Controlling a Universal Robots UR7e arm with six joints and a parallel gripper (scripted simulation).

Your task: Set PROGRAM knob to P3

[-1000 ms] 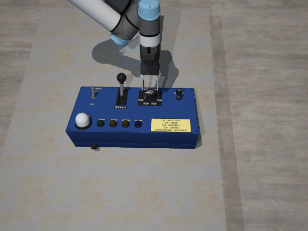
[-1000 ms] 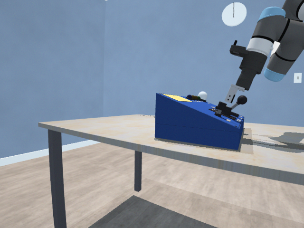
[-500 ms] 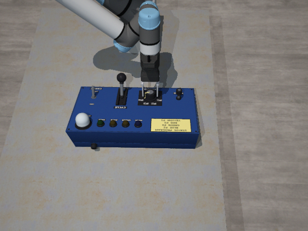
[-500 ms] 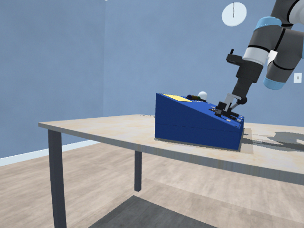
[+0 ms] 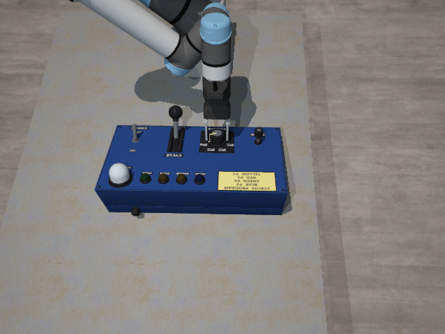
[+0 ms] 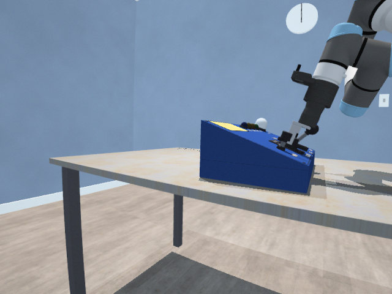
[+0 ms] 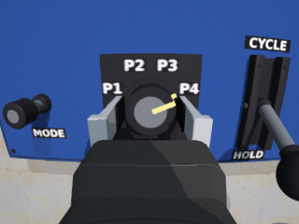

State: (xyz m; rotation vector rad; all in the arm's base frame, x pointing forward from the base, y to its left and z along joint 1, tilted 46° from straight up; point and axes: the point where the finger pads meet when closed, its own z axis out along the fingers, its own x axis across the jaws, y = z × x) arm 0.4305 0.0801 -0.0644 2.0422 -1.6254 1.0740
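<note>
Now: hand 1 cm to the left of the black program knob, 1 cm short of it and 1 cm above it. Also, from my hand: ball-topped lever (12 cm to the right, 1 cm behind); blue console (6 cm to the right, 4 cm ahead, 3 cm below); mode knob (12 cm to the left, 1 cm behind).
</note>
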